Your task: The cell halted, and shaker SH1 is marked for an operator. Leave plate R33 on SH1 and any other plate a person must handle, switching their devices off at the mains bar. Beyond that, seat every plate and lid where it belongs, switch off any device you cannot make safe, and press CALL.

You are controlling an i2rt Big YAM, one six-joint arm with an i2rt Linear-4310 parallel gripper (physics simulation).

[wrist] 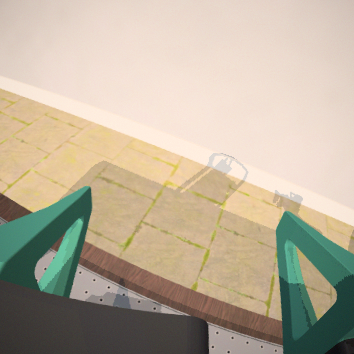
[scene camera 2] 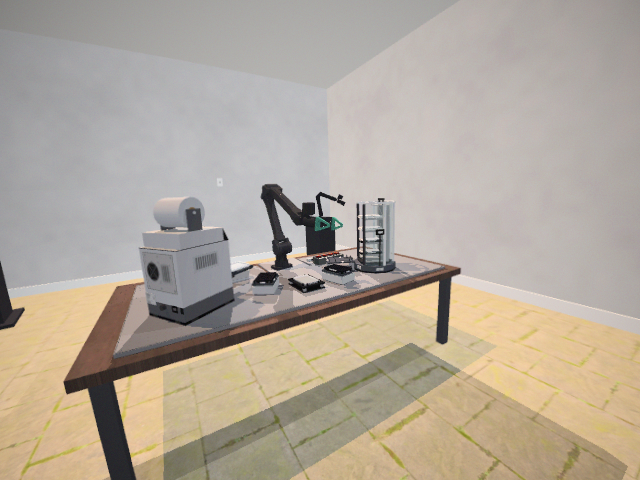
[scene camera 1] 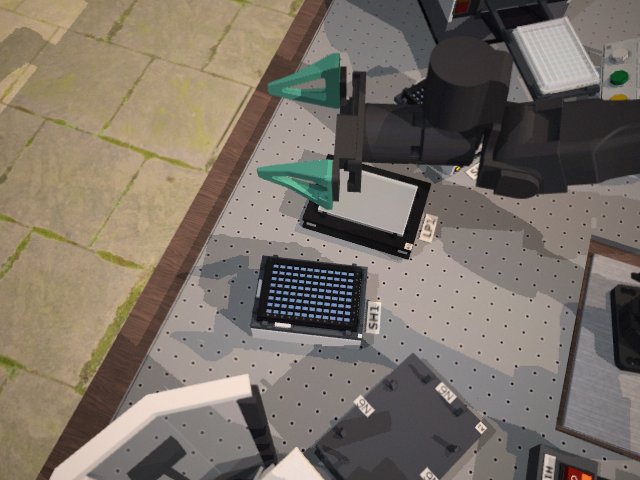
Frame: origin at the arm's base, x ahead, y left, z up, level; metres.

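Seen in the pictures: gripper, between the fingertips: (wrist: 188,209) (scene camera 2: 336,225) (scene camera 1: 262,129); arm's base, origin of its link: (scene camera 2: 281,267).
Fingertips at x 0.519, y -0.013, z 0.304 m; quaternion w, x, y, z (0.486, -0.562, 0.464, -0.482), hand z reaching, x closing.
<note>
Offsets run from my fingertips to a thing's middle. "spot": to the spot under its first point.
My gripper (scene camera 1: 263,129) (scene camera 2: 336,224) (wrist: 188,209) is open and empty, high above the table's outer edge. Below the gripper, shaker SH1 (scene camera 1: 306,335) (scene camera 2: 338,277) bears a black plate @[0.239 m down, 0.063 m back, 0.067 m left] (scene camera 1: 310,291) with blue wells; its plate name is not readable. Holder LP1 @[0.282 m down, 0.118 m back, 0.107 m right] (scene camera 1: 356,235) has a pale grey rectangular top @[spot: 0.264 m down, 0.135 m back, 0.098 m right] (scene camera 1: 379,204) (scene camera 2: 307,280), partly behind a finger. Shaker SH2 @[spot: 0.274 m down, 0.158 m back, 0.313 m right] (scene camera 2: 265,289) bears a dark plate @[0.239 m down, 0.219 m back, 0.273 m right] (scene camera 1: 412,95), mostly hidden by the arm in scene camera 1. A white plate @[0.191 m down, 0.359 m back, 0.363 m right] (scene camera 1: 557,54) rests on a dark tray at upper right. The button panel @[0.259 m down, 0.495 m back, 0.352 m right] (scene camera 1: 611,85) is partly visible, with a green button @[0.237 m down, 0.475 m back, 0.378 m right] (scene camera 1: 618,78).
Dark nest N6 @[0.263 m down, 0.199 m back, 0.222 m left] (scene camera 1: 405,418) lies near the clear carousel @[0.092 m down, 0.067 m back, 0.386 m left] (scene camera 2: 375,235). A switch box marked H1 @[spot: 0.260 m down, 0.373 m back, 0.221 m left] (scene camera 1: 549,467) shows a lit red switch. A white device @[spot: 0.135 m down, 0.116 m back, 0.648 m right] (scene camera 2: 186,279) with a roll stands at the table's other end. Wooden table edge (wrist: 150,290) lies under the fingers.
</note>
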